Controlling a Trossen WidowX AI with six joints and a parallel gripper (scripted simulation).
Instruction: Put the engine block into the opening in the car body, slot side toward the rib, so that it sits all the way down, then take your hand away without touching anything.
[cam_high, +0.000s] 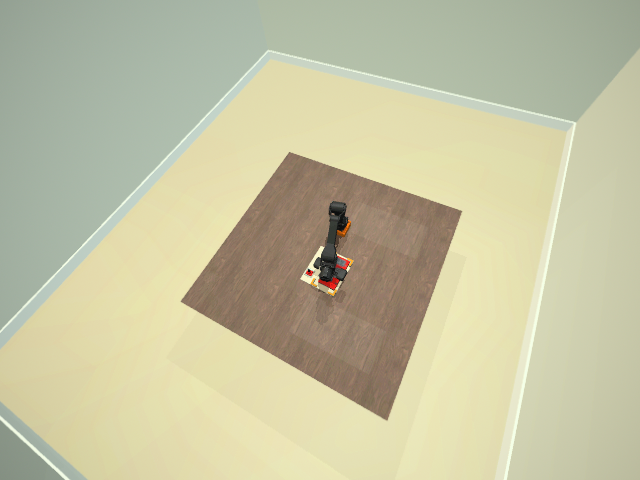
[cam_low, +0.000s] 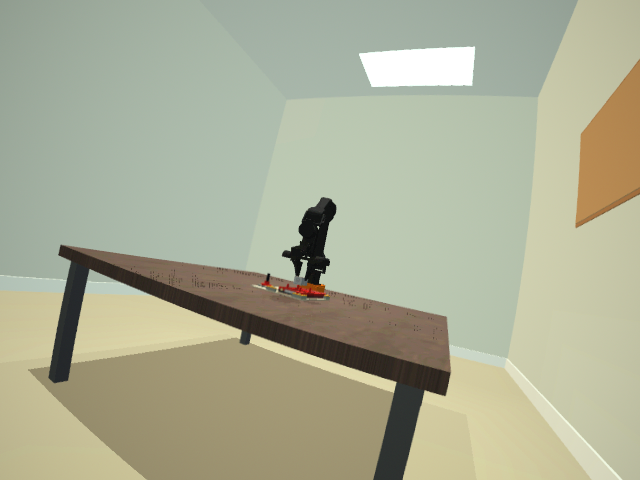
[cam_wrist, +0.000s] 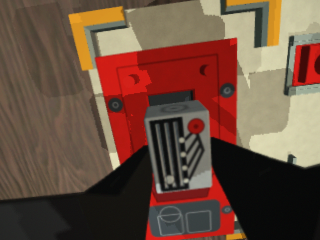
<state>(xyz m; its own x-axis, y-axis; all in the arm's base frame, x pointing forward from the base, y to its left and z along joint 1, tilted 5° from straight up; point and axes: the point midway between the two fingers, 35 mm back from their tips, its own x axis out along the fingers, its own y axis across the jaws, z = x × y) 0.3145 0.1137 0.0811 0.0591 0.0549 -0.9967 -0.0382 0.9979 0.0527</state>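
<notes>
Right now the engine block is 1 cm below my gripper tip.
</notes>
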